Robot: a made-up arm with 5 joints.
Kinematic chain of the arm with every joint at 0, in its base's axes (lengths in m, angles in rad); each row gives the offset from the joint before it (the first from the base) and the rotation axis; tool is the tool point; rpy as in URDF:
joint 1: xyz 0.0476 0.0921 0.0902 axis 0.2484 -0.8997 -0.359
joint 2: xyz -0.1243 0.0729 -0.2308 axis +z
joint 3: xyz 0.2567 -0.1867 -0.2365 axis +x
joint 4: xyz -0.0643 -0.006 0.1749 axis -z
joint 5: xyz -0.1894 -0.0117 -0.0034 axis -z
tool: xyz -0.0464 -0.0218 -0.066 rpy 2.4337 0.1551 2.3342
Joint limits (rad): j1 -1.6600..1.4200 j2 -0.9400..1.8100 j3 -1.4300..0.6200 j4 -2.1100..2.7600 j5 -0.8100..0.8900
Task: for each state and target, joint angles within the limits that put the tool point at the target. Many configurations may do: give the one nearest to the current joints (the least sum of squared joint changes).
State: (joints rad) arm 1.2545 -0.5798 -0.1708 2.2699 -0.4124
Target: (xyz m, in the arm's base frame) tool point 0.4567 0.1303 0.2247
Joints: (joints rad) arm 1.4200 0.3010 0.0154 2.3120 -0.3114
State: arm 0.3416 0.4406 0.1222 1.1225 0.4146
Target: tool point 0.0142 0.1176 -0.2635
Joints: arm 0.2119 0.3915 0.1657 0.6810 0.3200
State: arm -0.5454 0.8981 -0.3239 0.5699 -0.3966
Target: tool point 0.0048 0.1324 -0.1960
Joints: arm -0.0785 0.9275 0.5580 1.0579 -0.2799
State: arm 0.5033 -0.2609 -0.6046 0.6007 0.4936
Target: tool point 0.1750 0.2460 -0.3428
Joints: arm 0.4391 0.0867 -0.4645 0.9866 0.5446
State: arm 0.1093 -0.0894 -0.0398 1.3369 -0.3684
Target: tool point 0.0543 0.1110 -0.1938
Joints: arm 0.0926 -0.2050 0.4257 1.4496 -0.3650
